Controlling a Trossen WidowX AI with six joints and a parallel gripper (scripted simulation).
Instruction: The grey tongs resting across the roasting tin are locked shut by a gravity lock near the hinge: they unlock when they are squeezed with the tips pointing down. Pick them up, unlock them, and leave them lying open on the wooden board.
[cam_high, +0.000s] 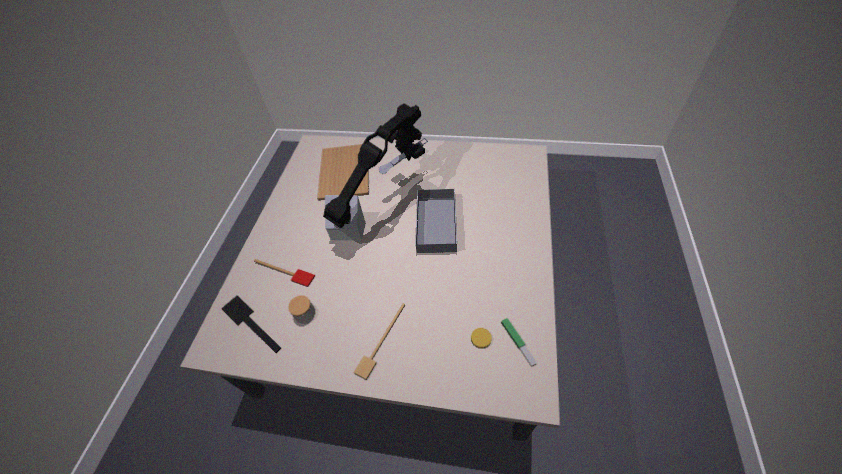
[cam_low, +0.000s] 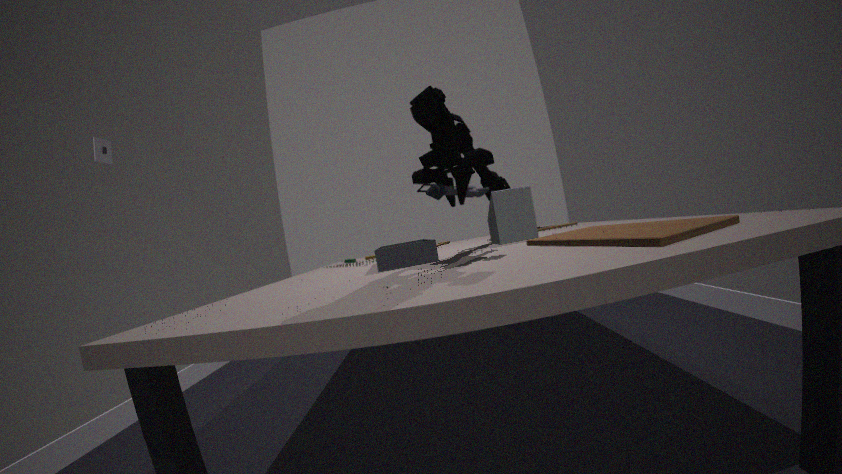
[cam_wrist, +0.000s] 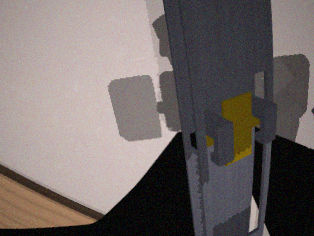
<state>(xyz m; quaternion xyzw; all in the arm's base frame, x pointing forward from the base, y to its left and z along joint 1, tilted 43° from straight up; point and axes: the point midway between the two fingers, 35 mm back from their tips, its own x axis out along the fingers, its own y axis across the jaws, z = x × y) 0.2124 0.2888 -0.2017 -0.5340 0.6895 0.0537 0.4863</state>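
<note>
Right now my gripper tip is 340 mm past the wooden board, 120 mm above it and 40 mm to the right of it. Also, from my gripper tip: red spatula (570 mm to the right, 410 mm behind, 120 mm below); roasting tin (260 mm to the right, 160 mm ahead, 100 mm below); yellow lock piece (40 mm above, 20 mm to the left, 10 mm ahead).
</note>
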